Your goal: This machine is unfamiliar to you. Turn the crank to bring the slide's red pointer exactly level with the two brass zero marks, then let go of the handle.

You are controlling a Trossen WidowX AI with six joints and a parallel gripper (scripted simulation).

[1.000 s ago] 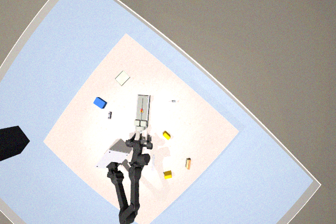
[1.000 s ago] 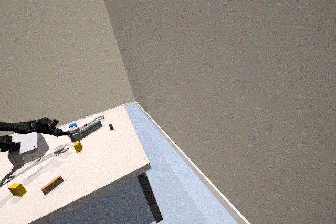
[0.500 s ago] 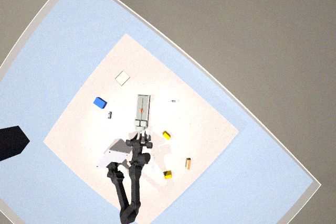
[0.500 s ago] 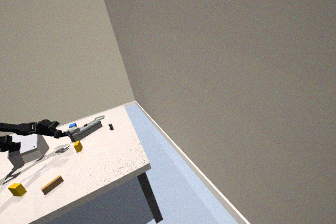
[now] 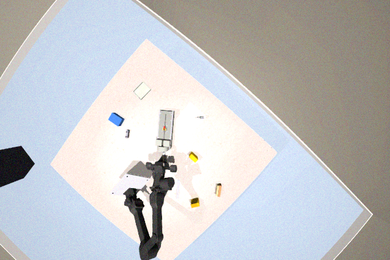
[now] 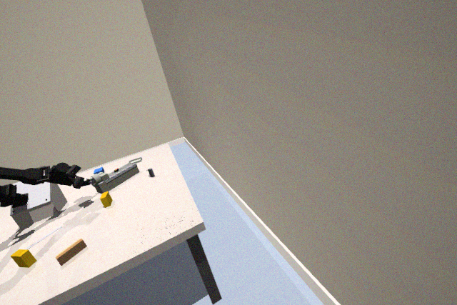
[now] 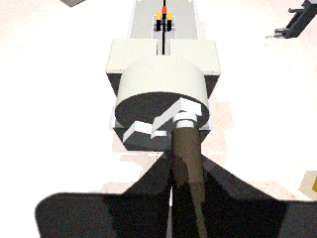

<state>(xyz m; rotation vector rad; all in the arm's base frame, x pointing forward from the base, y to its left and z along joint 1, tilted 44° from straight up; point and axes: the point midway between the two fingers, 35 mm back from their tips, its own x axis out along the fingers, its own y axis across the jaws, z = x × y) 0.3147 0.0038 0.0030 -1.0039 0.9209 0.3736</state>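
The crank lies 1 cm above my gripper tip. Round my gripper tip: blue block (11 cm behind, 42 cm to the left, 7 cm below); dark brown crank handle (1 cm behind, 1 cm to the right, 2 cm above); red pointer (13 cm ahead, 13 cm to the left, 1 cm below).
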